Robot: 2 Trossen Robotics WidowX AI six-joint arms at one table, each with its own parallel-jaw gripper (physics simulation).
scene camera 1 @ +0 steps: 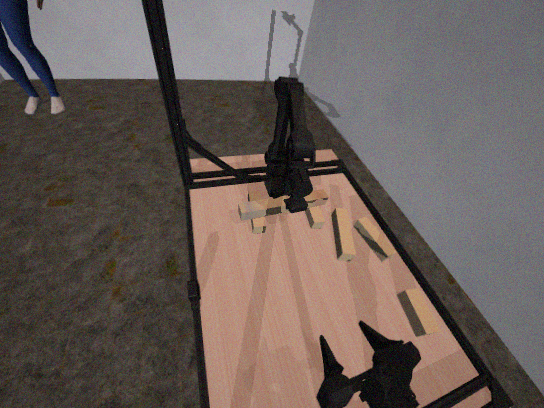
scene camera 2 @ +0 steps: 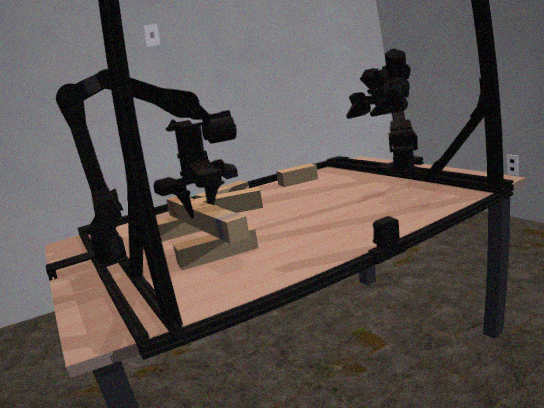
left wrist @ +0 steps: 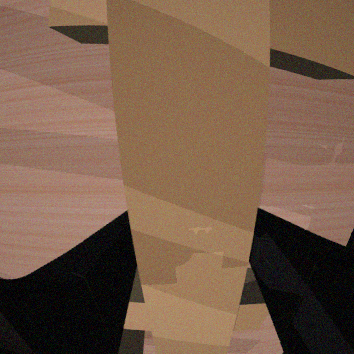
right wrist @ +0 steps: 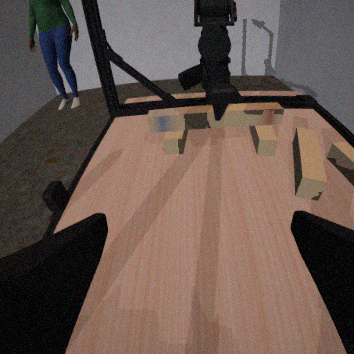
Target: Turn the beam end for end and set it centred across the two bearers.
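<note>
The long wooden beam lies across two short wooden bearers, one under its blue-marked end and one under its red-marked end. I cannot tell whether it rests on them or hangs just above. My left gripper is shut on the beam from above, near its middle. My right gripper is open and empty, high over the opposite end of the table.
Three loose wooden blocks lie on the table along one side; two also show in the right wrist view. A black frame post stands at a corner. A person stands behind it.
</note>
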